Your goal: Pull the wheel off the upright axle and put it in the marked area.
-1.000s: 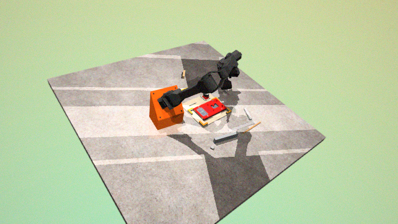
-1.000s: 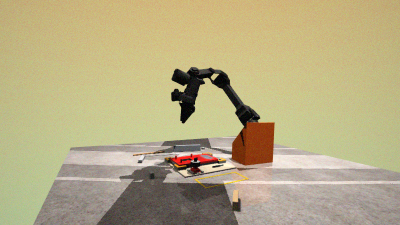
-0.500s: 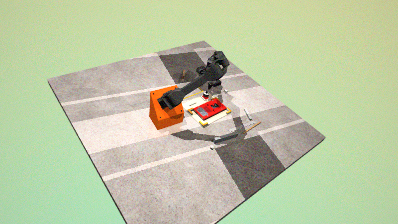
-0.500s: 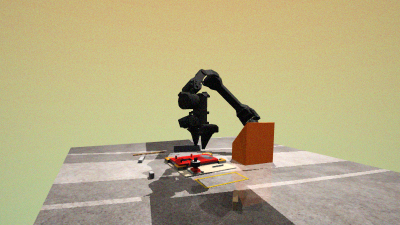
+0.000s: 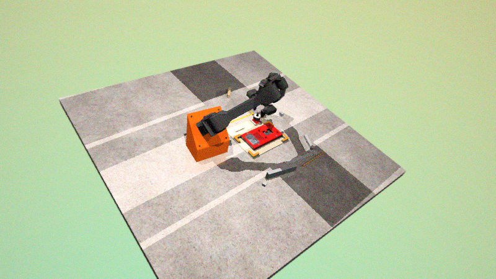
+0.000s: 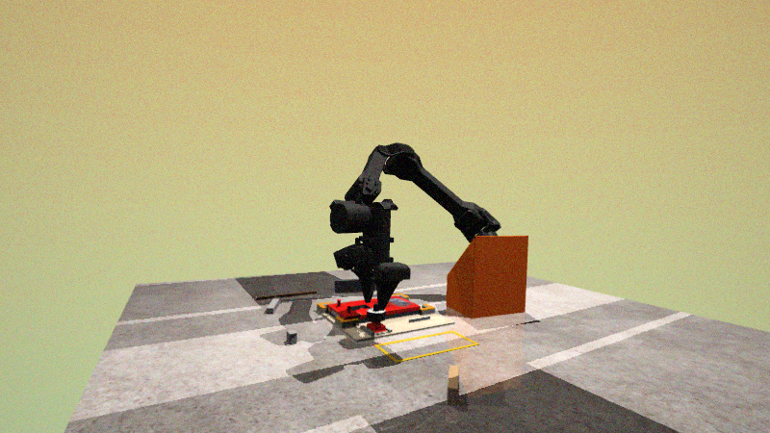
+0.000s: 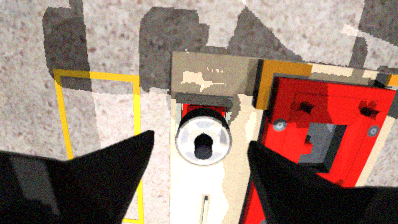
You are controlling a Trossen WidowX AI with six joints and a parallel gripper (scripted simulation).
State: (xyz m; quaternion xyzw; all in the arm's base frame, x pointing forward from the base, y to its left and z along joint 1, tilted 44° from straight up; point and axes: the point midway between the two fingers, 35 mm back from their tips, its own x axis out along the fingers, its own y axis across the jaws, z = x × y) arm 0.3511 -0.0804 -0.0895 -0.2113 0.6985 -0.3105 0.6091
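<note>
Right now the wheel is 1 cm behind my gripper tip and 2 cm below it. From my gripper tip the other things lie so: grey cube: 16 cm ahead, 4 cm to the right, 5 cm below; then wooden block: 2 cm ahead, 27 cm to the left, 4 cm below.
</note>
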